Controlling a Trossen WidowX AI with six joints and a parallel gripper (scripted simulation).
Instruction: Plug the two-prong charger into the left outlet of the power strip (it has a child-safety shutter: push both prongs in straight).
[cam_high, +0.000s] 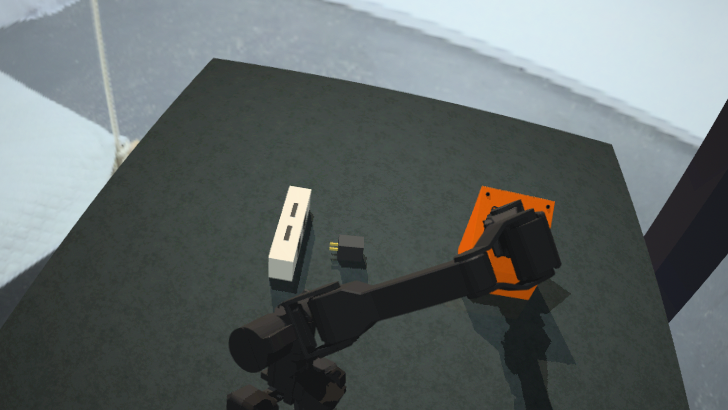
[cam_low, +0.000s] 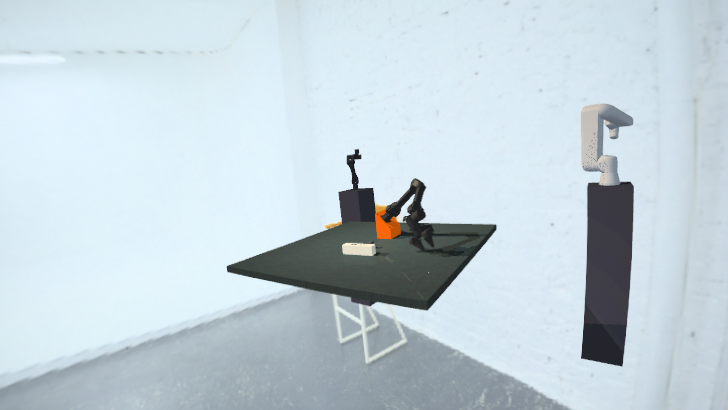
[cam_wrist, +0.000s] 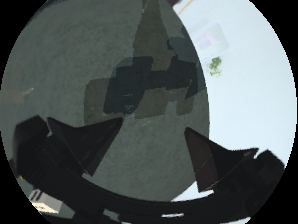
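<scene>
Right now the dark two-prong charger is 20 mm ahead of my gripper tip, 400 mm to the right of it and 10 mm below it.
</scene>
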